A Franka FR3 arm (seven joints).
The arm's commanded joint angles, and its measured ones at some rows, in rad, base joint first. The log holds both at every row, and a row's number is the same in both.
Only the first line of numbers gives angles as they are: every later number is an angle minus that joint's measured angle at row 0.
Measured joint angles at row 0: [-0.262 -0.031 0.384 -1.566 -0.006 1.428 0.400]
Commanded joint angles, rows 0 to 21: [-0.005 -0.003 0.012 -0.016 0.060 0.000 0.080]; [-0.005 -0.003 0.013 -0.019 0.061 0.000 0.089]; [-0.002 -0.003 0.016 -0.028 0.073 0.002 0.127]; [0.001 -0.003 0.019 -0.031 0.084 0.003 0.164]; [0.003 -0.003 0.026 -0.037 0.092 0.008 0.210]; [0.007 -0.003 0.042 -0.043 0.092 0.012 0.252]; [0.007 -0.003 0.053 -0.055 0.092 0.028 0.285]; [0.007 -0.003 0.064 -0.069 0.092 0.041 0.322]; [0.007 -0.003 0.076 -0.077 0.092 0.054 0.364]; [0.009 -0.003 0.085 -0.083 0.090 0.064 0.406]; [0.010 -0.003 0.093 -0.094 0.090 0.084 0.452]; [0.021 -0.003 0.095 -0.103 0.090 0.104 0.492]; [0.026 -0.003 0.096 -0.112 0.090 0.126 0.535]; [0.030 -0.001 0.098 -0.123 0.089 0.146 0.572]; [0.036 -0.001 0.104 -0.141 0.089 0.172 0.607]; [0.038 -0.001 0.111 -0.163 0.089 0.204 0.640]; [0.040 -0.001 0.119 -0.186 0.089 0.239 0.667]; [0.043 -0.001 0.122 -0.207 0.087 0.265 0.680]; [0.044 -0.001 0.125 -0.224 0.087 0.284 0.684]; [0.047 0.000 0.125 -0.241 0.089 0.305 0.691]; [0.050 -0.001 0.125 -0.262 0.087 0.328 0.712]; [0.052 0.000 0.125 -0.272 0.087 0.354 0.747]
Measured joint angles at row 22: [0.052 0.010 0.123 -0.211 0.066 0.273 0.673]
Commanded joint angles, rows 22 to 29: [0.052 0.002 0.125 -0.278 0.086 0.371 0.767]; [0.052 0.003 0.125 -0.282 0.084 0.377 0.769]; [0.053 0.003 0.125 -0.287 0.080 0.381 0.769]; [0.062 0.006 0.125 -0.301 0.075 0.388 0.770]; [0.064 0.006 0.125 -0.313 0.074 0.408 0.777]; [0.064 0.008 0.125 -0.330 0.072 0.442 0.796]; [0.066 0.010 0.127 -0.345 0.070 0.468 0.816]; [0.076 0.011 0.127 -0.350 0.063 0.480 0.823]
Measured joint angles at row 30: [0.063 0.015 0.124 -0.301 0.066 0.405 0.772]
